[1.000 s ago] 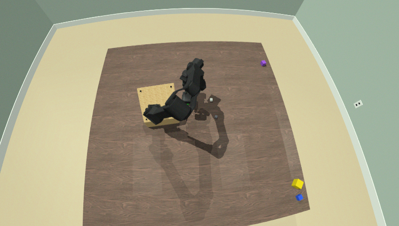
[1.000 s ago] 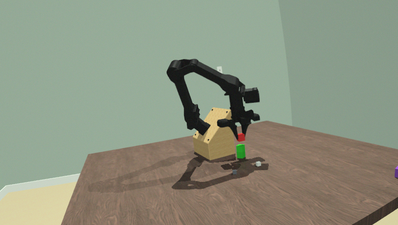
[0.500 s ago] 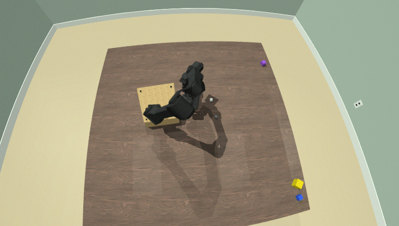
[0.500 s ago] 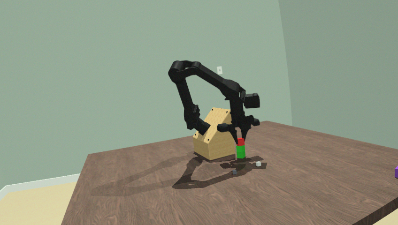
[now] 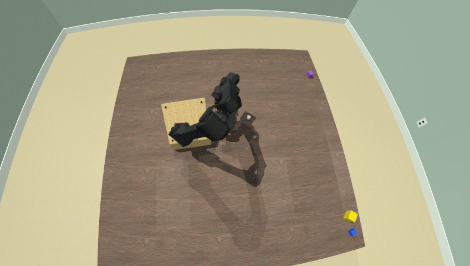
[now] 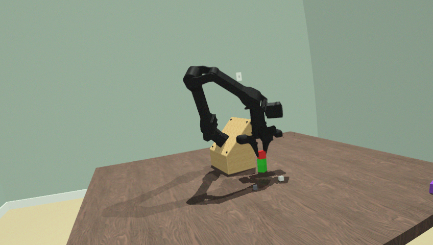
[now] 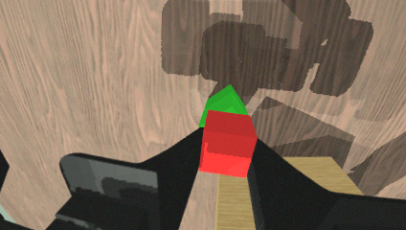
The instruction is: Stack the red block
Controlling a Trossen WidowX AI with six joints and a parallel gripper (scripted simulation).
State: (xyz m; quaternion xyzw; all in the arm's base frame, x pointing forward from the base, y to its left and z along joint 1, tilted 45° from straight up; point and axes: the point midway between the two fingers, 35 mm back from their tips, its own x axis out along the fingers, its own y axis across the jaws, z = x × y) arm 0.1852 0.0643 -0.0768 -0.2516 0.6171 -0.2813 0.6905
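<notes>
Right now the red block is 10 mm above my gripper tip. Also, from my gripper tip: white cube 150 mm ahead, 60 mm below; then grey cube 160 mm ahead, 110 mm to the right, 60 mm below; then purple cube 600 mm ahead, 300 mm to the left, 50 mm below.
</notes>
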